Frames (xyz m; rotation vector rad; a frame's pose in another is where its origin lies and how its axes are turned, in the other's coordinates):
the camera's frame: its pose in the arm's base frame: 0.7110 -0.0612 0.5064 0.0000 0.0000 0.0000
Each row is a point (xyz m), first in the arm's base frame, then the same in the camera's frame.
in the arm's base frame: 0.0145 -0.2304 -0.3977
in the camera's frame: -0.6965 -0.1692 -0.9041
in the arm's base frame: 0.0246 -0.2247 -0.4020
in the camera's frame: -0.6864 -0.1635 -0.9084
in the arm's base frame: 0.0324 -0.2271 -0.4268
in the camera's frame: -0.6786 -0.1659 -0.9332
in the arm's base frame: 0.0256 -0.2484 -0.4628
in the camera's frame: -0.6854 -0.1872 -0.9692
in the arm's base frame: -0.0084 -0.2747 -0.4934
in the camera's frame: -0.7194 -0.2135 -0.9998
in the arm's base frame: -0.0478 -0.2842 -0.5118
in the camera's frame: -0.7588 -0.2230 -1.0182
